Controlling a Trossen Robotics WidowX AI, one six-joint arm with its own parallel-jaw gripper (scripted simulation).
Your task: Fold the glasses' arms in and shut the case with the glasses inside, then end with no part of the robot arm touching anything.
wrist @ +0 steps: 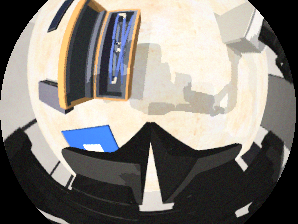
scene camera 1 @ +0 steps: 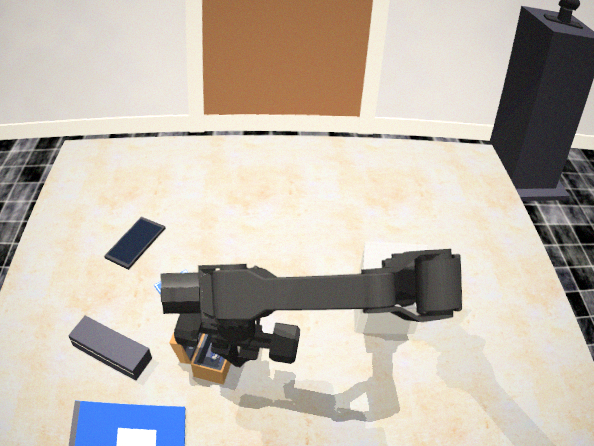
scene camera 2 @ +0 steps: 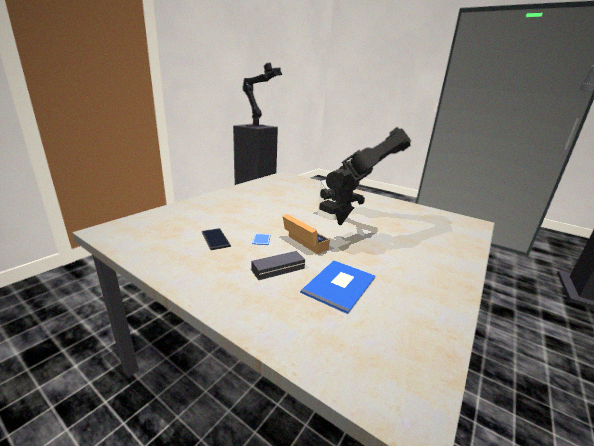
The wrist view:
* my gripper: 150,125
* blue book: 100,138
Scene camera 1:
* my gripper: 238,364
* grey box: 117,351
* dark phone: 129,248
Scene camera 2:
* my gripper: 339,225
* blue book: 340,286
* grey box: 276,265
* orange glasses case: 322,246
